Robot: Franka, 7 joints.
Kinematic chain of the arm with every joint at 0, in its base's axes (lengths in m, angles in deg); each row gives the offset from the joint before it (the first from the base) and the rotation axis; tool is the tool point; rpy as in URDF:
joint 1: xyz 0 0 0.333 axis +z
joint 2: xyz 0 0 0 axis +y
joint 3: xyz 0 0 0.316 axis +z
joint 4: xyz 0.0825 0 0 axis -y
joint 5: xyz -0.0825 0 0.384 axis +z
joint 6: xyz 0 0 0 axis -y
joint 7: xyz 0.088 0 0 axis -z
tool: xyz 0 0 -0.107 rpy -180 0 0
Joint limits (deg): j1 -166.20..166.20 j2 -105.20..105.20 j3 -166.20..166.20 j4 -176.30..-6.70 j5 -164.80..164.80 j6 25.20..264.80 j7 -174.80..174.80
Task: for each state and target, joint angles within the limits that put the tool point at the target. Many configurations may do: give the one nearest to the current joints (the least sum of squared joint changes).
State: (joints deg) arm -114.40 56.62 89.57 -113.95 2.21 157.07 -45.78
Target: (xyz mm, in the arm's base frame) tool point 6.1 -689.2 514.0
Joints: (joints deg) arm -151.54 55.79 87.20 -98.92 2.38 162.41 -45.78
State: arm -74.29 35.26 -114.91 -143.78 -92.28 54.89 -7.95
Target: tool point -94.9 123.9 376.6
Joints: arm -73.24 33.93 -113.58 -176.30 -54.41 41.54 -7.95
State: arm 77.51 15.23 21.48 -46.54 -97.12 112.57 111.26
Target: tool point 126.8 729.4 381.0
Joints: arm 73.35 36.84 16.78 -80.68 -90.73 106.41 111.26
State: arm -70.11 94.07 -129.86 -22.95 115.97 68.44 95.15
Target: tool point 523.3 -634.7 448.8
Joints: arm -39.35 84.58 -133.21 -22.64 123.80 96.28 95.15
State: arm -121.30 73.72 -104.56 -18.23 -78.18 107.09 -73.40
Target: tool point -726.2 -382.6 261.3
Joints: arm -135.23 102.73 -94.09 -26.21 -74.28 100.55 -73.40
